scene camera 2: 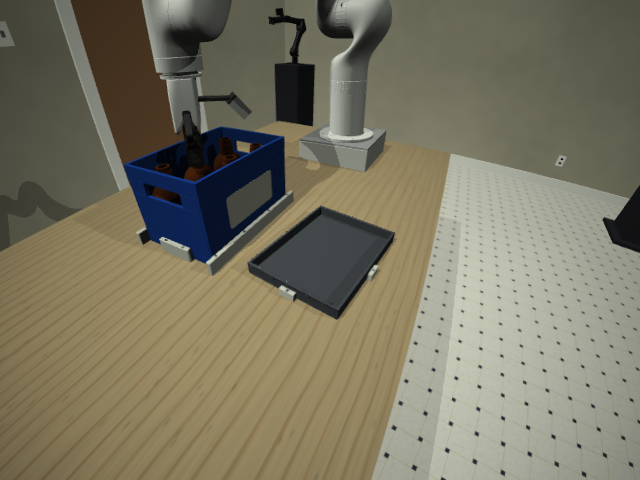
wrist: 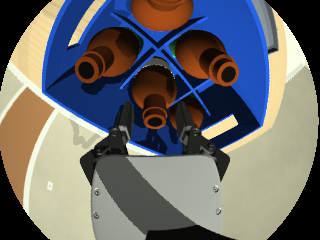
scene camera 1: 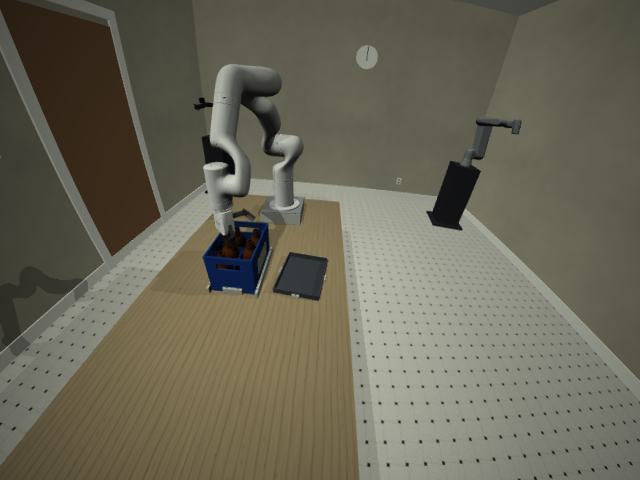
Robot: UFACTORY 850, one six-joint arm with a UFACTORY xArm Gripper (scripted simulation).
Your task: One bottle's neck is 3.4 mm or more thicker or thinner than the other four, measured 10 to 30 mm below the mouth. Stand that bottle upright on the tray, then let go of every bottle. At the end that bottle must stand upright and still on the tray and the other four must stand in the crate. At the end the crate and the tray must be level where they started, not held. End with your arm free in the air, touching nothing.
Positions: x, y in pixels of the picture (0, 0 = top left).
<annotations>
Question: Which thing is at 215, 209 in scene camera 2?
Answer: A blue crate.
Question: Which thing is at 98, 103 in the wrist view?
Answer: A blue crate.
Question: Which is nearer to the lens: the blue crate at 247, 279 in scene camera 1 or the dark grey tray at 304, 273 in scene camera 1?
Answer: The blue crate.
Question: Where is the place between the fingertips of my gripper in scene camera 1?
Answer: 228, 243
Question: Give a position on a bottle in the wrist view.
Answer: At 201, 54
</annotations>
